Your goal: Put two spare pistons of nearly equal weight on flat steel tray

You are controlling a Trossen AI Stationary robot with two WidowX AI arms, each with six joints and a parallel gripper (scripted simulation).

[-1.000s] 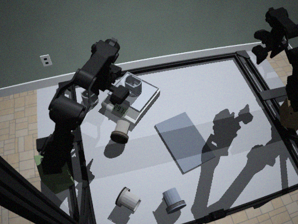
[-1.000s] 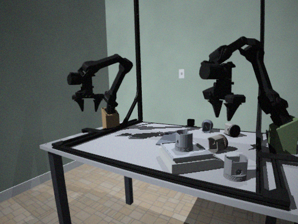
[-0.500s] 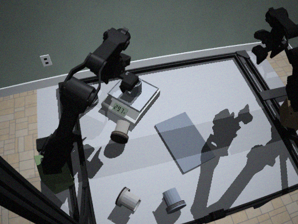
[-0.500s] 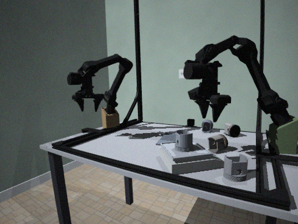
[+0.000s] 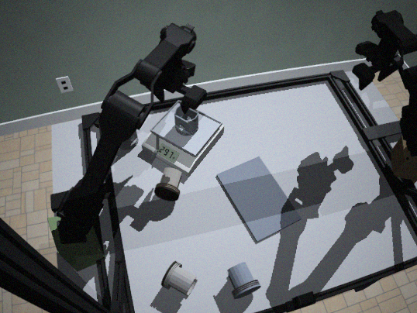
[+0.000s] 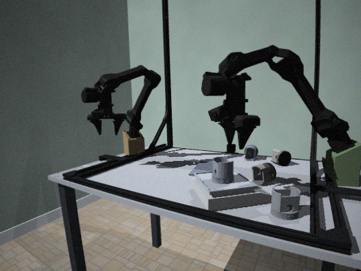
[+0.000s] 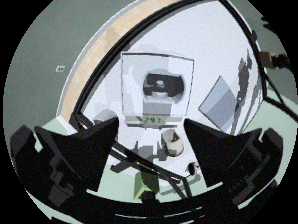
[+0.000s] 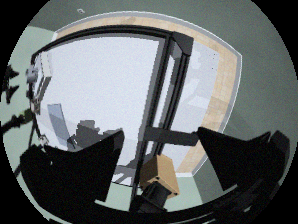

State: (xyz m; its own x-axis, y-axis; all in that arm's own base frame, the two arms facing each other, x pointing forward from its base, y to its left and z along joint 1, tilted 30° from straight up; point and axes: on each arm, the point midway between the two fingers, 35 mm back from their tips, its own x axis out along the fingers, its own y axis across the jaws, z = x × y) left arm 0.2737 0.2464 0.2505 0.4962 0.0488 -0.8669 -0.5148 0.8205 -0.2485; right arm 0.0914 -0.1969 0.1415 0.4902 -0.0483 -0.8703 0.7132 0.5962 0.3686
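Now: the white scale 1 cm ahead of my left hand, 4 cm to the right of it and 16 cm below it. The rest, counted from my left hand: flat steel tray: 26 cm behind, 19 cm to the right, 20 cm below.
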